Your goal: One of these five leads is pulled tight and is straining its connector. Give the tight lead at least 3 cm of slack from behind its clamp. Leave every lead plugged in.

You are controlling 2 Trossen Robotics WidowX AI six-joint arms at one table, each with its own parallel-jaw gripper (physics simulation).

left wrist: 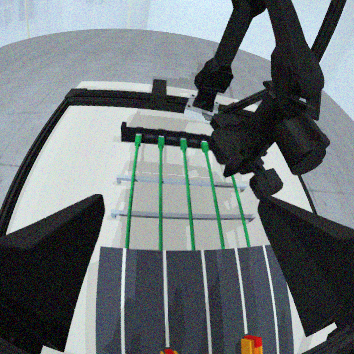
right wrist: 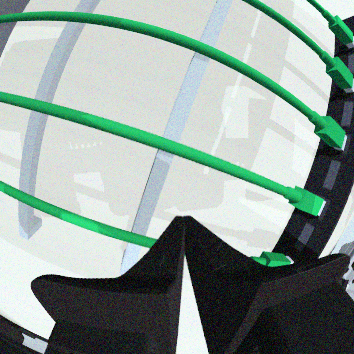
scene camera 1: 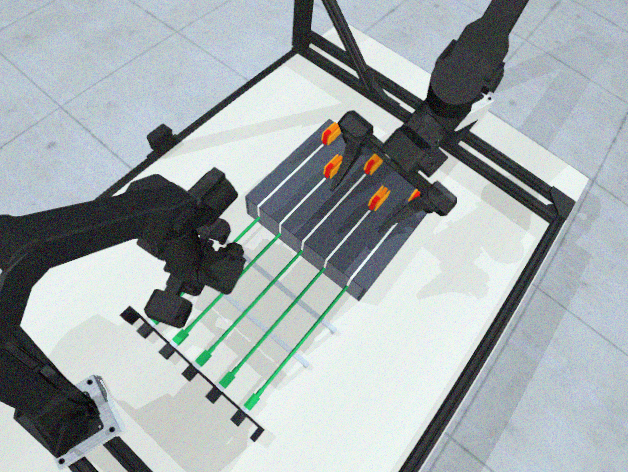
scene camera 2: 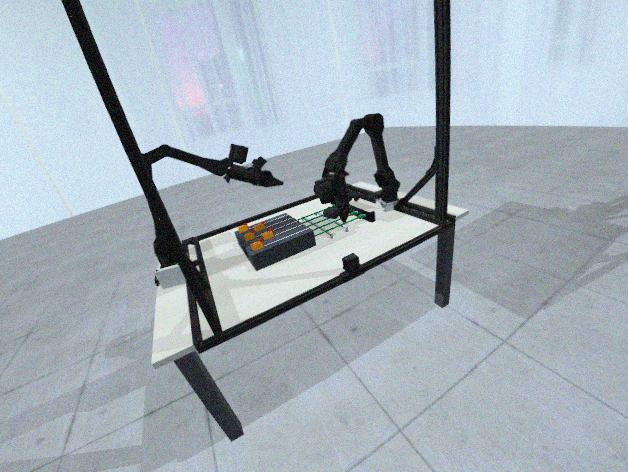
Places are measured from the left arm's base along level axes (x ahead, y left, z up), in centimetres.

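Where they show: left gripper, fingertip midpoint: (left wrist: 184, 203) (scene camera 1: 354, 211) (scene camera 2: 280, 183); right gripper, fingertip midpoint: (left wrist: 225, 175) (right wrist: 182, 222) (scene camera 1: 199, 288) (scene camera 2: 344, 222); left arm's base at its link origin: (scene camera 2: 170, 262); right arm's base at its link origin: (left wrist: 203, 104) (scene camera 1: 76, 420) (scene camera 2: 390, 199).
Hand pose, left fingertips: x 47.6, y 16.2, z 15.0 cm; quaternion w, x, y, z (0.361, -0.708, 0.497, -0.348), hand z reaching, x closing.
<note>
Things, the pixels of their centre, and the offset from my left fingertips. "pt": a spot on its surface instead.
- outermost lead at a spot on its surface: (right wrist: 75, 220) pt dx +17.5, dy -12.2, dz -19.9 cm
- small black box at a spot on its surface: (scene camera 1: 161, 138) (scene camera 2: 349, 256) pt dx +14.4, dy -40.1, dz -17.7 cm
Five green leads (scene camera 1: 276, 304) (left wrist: 161, 195) (right wrist: 125, 131) run nearly straight from the black socket strip (scene camera 1: 213, 394) (left wrist: 131, 132) to the dark block (scene camera 1: 304, 203) (scene camera 2: 284, 252) (left wrist: 145, 295). White lines continue across it to orange-red clamps (scene camera 1: 330, 133) (scene camera 2: 256, 245) (left wrist: 251, 345). The visible green connectors (scene camera 1: 252, 401) (right wrist: 307, 201) sit at the strip. I cannot tell which lead is tight. My left gripper (scene camera 1: 356, 209) (left wrist: 184, 203) is open and empty, high above the block. My right gripper (scene camera 2: 344, 219) (right wrist: 182, 222) is shut; its tips overlap the outermost lead (right wrist: 75, 220) in its wrist view. Contact is unclear.
Two pale blue rails (scene camera 1: 294, 290) (left wrist: 180, 216) (right wrist: 170, 135) cross beneath the leads. My right arm (scene camera 1: 101, 218) hides part of the leftmost leads in scene camera 1. Black frame bars (scene camera 1: 487, 324) (scene camera 2: 304, 291) edge the white table. A small black box (scene camera 1: 161, 138) (scene camera 2: 350, 262) sits on one bar.
</note>
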